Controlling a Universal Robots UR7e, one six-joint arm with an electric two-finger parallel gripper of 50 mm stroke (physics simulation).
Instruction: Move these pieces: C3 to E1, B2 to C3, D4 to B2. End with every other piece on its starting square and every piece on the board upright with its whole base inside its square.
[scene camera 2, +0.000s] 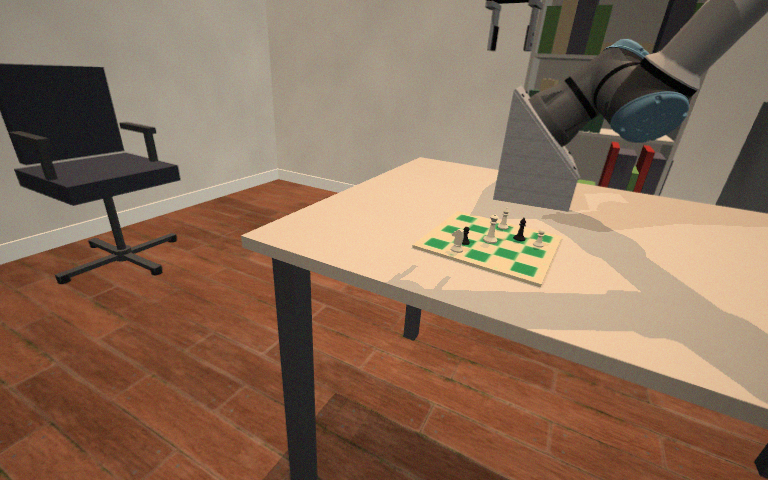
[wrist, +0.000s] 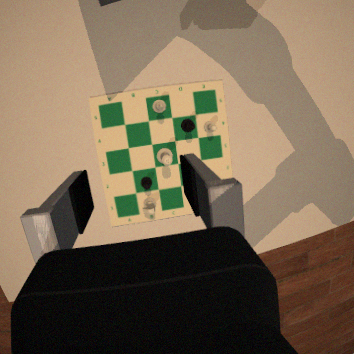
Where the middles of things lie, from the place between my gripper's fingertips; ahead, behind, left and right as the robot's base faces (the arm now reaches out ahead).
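What I see is the chessboard (scene camera 2: 520, 260), which is 30 mm to the left of my hand, 50 mm ahead of it and 320 mm below it.
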